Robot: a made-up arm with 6 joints.
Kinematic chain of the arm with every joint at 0, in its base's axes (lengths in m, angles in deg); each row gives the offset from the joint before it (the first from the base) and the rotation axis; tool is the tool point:
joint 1: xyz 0 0 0.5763 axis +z
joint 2: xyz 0.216 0 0 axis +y
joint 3: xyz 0 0 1.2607 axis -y
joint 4: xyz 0 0 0.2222 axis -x
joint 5: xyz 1.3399 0 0 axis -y
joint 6: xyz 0.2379 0 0 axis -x
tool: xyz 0 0 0
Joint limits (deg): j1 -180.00..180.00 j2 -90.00..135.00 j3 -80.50..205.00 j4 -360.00..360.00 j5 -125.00..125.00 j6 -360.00..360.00
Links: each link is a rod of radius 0.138 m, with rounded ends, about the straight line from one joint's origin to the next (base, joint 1, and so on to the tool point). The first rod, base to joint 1, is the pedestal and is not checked.
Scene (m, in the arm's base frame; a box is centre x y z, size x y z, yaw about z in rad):
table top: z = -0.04
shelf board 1: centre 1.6 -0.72 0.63 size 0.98 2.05 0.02 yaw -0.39
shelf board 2: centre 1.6 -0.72 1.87 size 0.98 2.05 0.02 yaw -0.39
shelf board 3: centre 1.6 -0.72 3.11 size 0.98 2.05 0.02 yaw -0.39
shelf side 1: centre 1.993 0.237 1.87 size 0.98 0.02 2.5 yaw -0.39
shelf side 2: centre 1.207 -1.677 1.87 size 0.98 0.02 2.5 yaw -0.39
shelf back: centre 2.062 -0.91 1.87 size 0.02 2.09 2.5 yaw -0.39
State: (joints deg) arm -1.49 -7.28 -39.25 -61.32 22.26 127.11
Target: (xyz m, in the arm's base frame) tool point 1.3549 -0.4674 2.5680
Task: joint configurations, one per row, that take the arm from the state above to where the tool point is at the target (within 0.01 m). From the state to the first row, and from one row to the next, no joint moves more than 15 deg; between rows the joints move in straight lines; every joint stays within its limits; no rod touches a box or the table.
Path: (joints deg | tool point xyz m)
1: 2.79 -18.30 -46.55 -61.64 21.72 127.11 | 1.3223 -0.0131 1.2670
2: 7.08 -29.32 -53.86 -61.96 21.17 127.11 | 1.1291 0.0638 1.2657
3: 11.36 -40.34 -61.16 -62.29 20.63 127.11 | 0.9492 0.1150 1.2260
4: 5.51 -37.31 -46.93 -61.59 21.58 127.11 | 1.0377 0.0228 1.5783
5: -0.35 -34.28 -32.71 -60.88 22.53 127.11 | 1.0572 -0.0861 1.9272
6: -6.21 -31.25 -18.48 -60.18 23.49 127.11 | 1.0071 -0.1923 2.2612
7: -12.07 -28.22 -4.26 -59.48 24.44 127.11 | 0.8934 -0.2777 2.5680
8: -13.87 -18.20 2.83 -59.04 24.42 127.11 | 1.1226 -0.3641 2.5871
9: -15.68 -8.19 9.93 -58.60 24.40 127.11 | 1.3548 -0.4674 2.5681

